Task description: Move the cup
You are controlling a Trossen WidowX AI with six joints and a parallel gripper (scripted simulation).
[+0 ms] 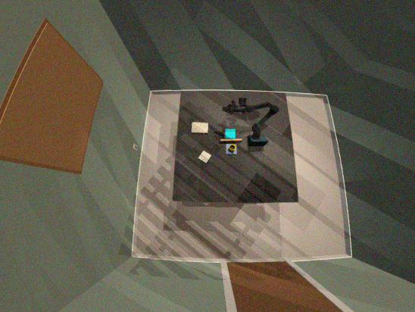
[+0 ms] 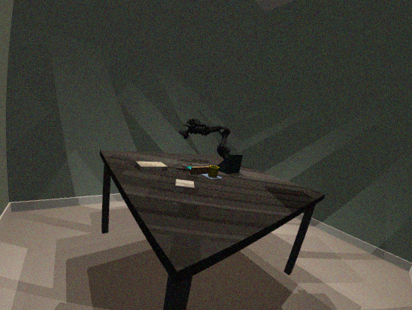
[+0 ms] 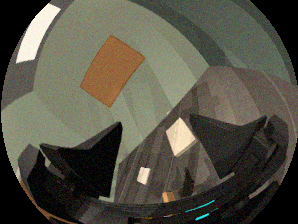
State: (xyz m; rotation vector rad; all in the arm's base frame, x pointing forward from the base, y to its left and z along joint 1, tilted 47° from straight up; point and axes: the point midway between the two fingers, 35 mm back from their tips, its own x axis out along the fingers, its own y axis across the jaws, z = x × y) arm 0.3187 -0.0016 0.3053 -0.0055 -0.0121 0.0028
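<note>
Right now my gripper tip is 120 mm past the yellow cup, 320 mm to the right of it and 250 mm above it. From my gripper tip the other things lie so: wooden bar 110 mm behind, 220 mm to the left, 280 mm below; beige slab 230 mm ahead, 80 mm to the left, 280 mm below; teal pad 110 mm behind, 140 mm to the left, 300 mm below.
</note>
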